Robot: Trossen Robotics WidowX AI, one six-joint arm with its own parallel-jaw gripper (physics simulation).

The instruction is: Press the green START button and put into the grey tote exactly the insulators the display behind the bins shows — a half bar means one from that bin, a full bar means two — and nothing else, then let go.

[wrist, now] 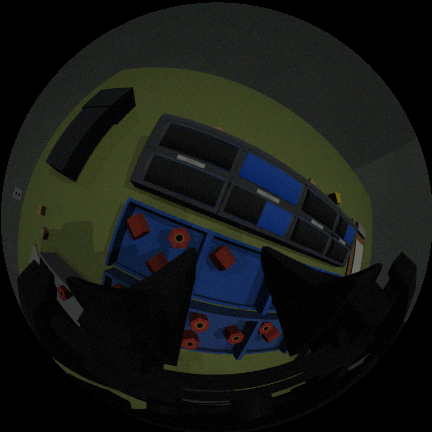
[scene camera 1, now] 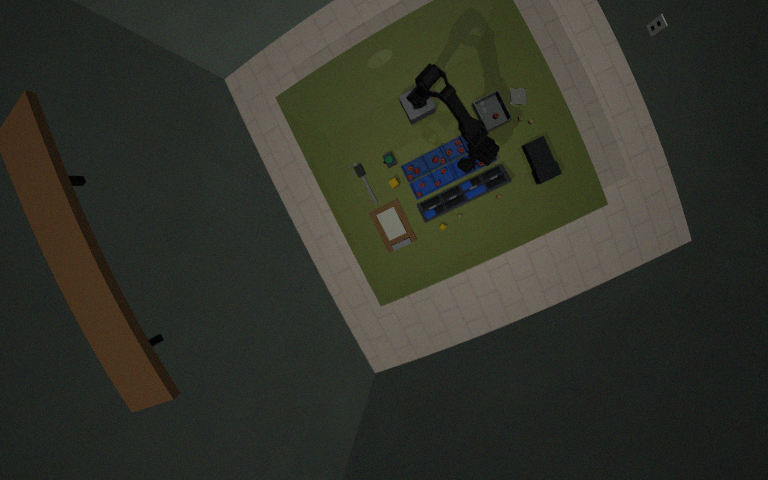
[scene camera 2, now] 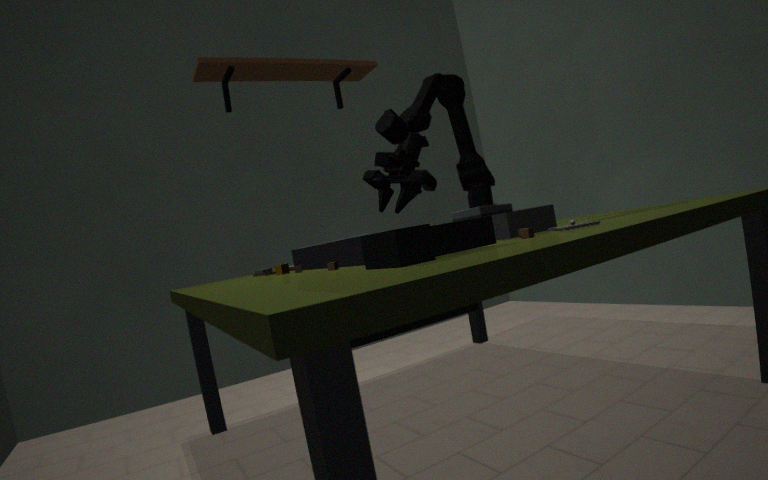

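Where they show: gripper, between the fingertips: (wrist: 229, 253) (scene camera 1: 477, 164) (scene camera 2: 388, 212); arm's base, origin of its link: (scene camera 1: 418, 101) (scene camera 2: 482, 207).
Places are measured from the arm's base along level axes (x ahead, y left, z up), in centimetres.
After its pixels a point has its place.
My gripper (scene camera 2: 389, 211) @(z 2.1, x 36.5, y 16.9 cm) (wrist: 229, 253) @(z 2.1, x 36.5, y 16.9 cm) is partly open and empty, above the blue bins (scene camera 1: 434, 161) (wrist: 227, 287) @(z -7.8, x 33.2, y 11.4 cm). In the wrist view a red insulator (wrist: 222, 258) @(z -5.5, x 36.4, y 14.8 cm) lies in a bin beyond and between the fingertips; three more lie in the end bin to its left. The display (scene camera 1: 464, 192) (wrist: 232, 195) shows one full blue bar (wrist: 271, 178) @(z -2.4, x 47.4, y 14.6 cm), a half bar (wrist: 275, 218) @(z -3.8, x 43.8, y 11.3 cm) below it and another half bar (wrist: 349, 233) @(z -2.3, x 51.4, y -7.8 cm) at the right end; other fields are dark. The grey tote (scene camera 1: 485, 118) @(z -7.8, x 15.6, y 28.9 cm) holds a red insulator (scene camera 1: 495, 116) @(z -5.3, x 16.5, y 33.1 cm) (wrist: 64, 293) @(z -5.5, x 16.9, y 32.8 cm). The green START button (scene camera 1: 388, 159) @(z -4.3, x 21.0, y -21.9 cm) stands left of the bins.
A black block (scene camera 1: 542, 160) @(z -3.1, x 42.8, y 48.2 cm) (scene camera 2: 399, 246) @(z -5.3, x 50.8, y 55.6 cm) (wrist: 95, 130) @(z -5.0, x 42.2, y 43.4 cm) stands beyond the display's end. A wooden-framed board (scene camera 1: 374, 215) @(z -7.7, x 45.5, y -37.7 cm), a long-handled tool (scene camera 1: 359, 169) @(z -6.4, x 20.8, y -37.8 cm), yellow cubes (scene camera 1: 394, 182) (wrist: 335, 198) and small brown cubes (scene camera 1: 530, 121) @(z -6.7, x 23.2, y 49.0 cm) (scene camera 2: 526, 233) @(z -7.4, x 23.8, y 50.1 cm) lie around. A pale plate (scene camera 1: 517, 96) @(z -7.1, x 9.9, y 46.5 cm) lies beside the tote.
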